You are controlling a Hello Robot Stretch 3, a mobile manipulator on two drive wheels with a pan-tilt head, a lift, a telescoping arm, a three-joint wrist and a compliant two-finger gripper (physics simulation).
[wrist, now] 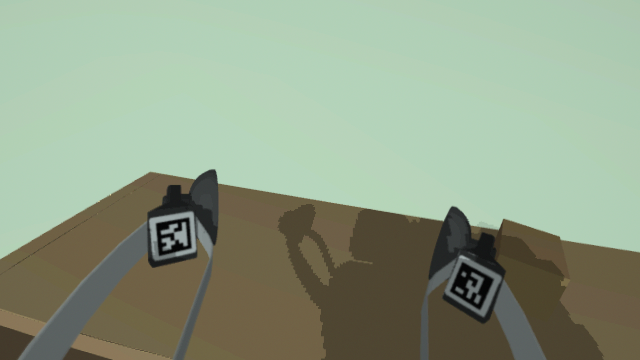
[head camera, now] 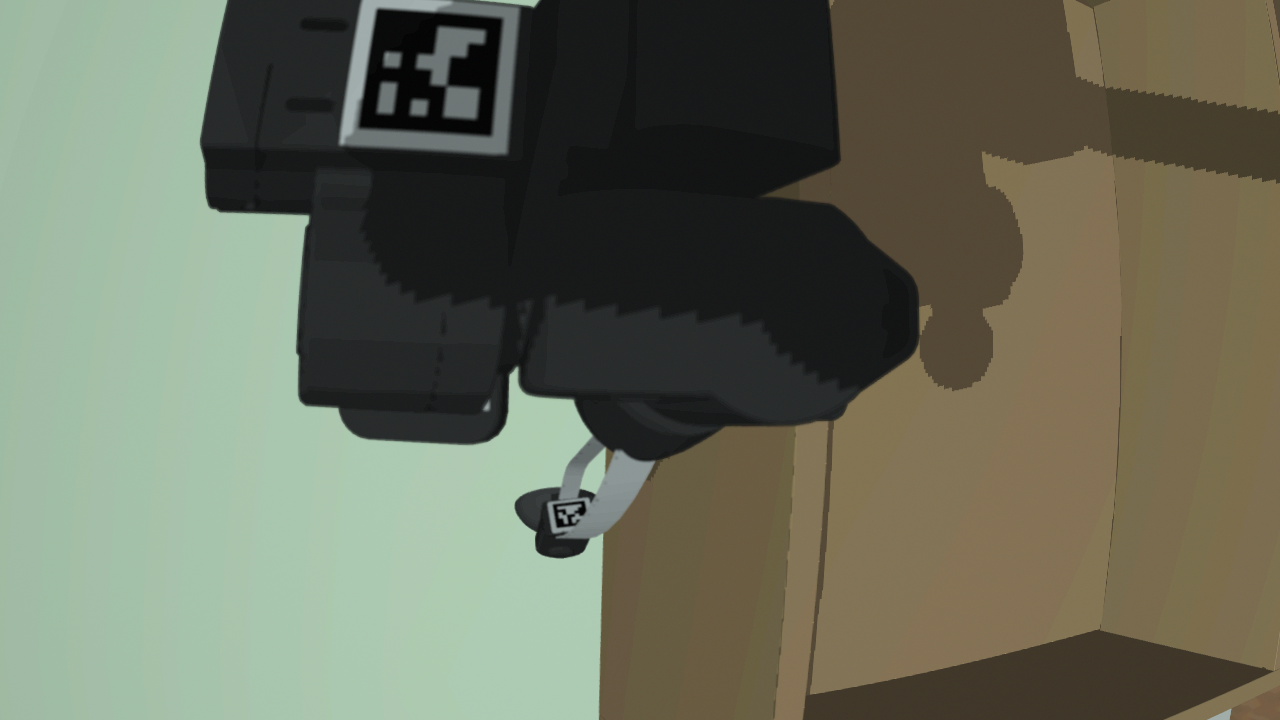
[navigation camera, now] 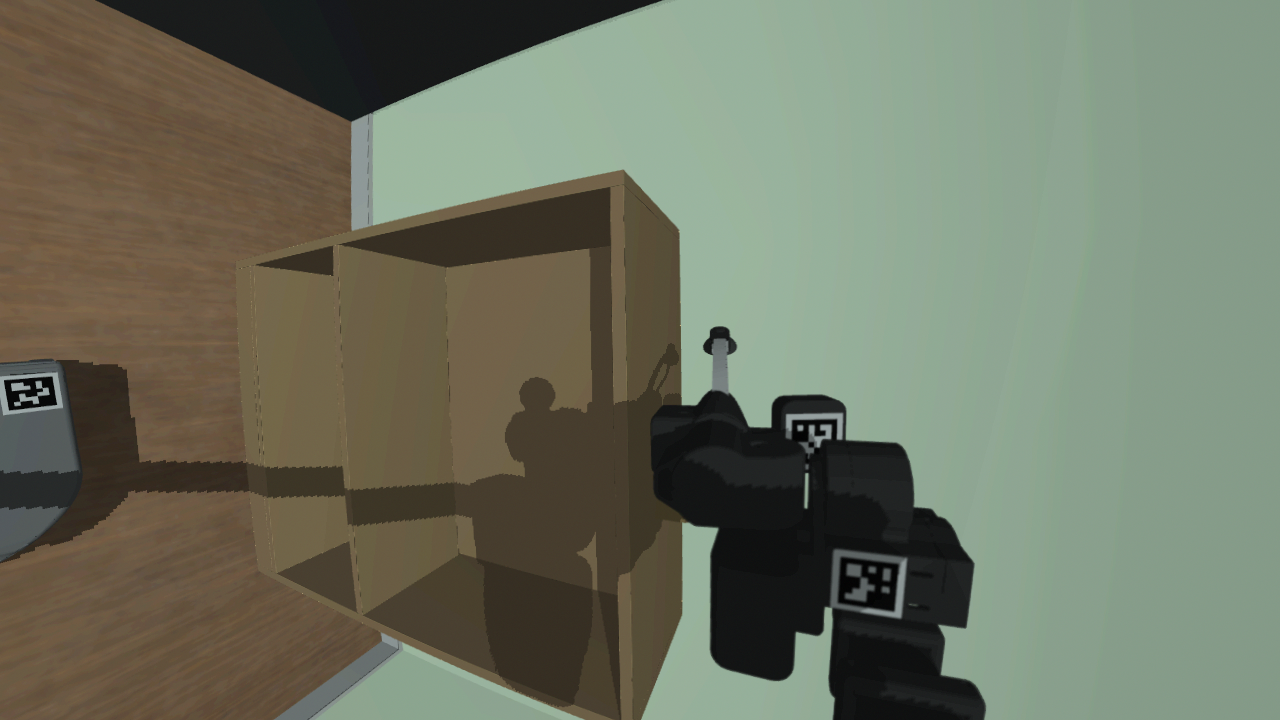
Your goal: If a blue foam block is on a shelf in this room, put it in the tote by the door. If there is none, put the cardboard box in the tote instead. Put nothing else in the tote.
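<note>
A small cardboard-coloured box sits on top of the wooden shelf unit, near its back edge. It is at the right of the wrist view, partly shadowed and partly behind the right finger. My gripper is open, with nothing between its fingers. It is above the shelf unit's top board, with the box off to the right of the space between the fingers. No blue foam block shows in the visible parts of the shelf compartments. The tote does not show in these views.
A pale green wall stands behind the shelf unit. In the navigation view, wooden floor and part of my grey base are at the left, and a dark area is at the top. My wrist and arm cover part of the head view.
</note>
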